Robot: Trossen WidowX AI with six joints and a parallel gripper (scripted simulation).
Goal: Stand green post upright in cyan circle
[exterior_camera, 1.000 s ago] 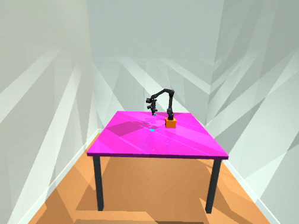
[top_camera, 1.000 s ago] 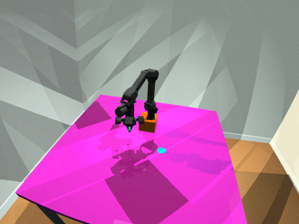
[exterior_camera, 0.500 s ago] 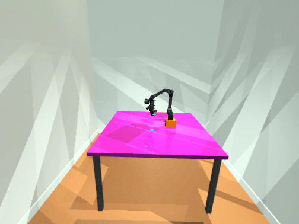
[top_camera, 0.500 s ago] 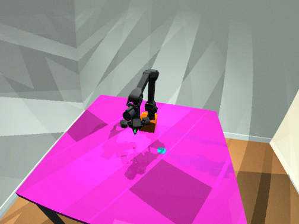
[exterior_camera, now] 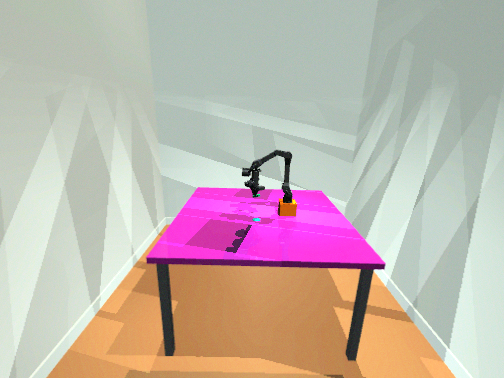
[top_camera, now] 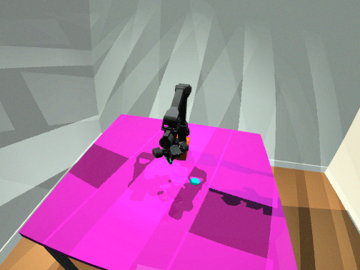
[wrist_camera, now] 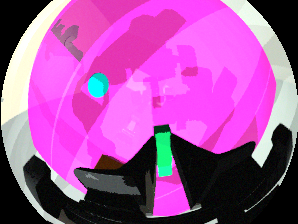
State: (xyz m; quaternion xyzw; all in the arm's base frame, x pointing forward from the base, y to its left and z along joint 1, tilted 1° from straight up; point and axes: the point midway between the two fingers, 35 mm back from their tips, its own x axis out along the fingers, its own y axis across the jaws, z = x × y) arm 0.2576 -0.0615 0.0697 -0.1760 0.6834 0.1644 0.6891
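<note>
My gripper tip is now 2 cm past the green post and 1 cm to the left of it. From my gripper tip the other things lie so: cyan circle (15 cm to the left, 14 cm below).
</note>
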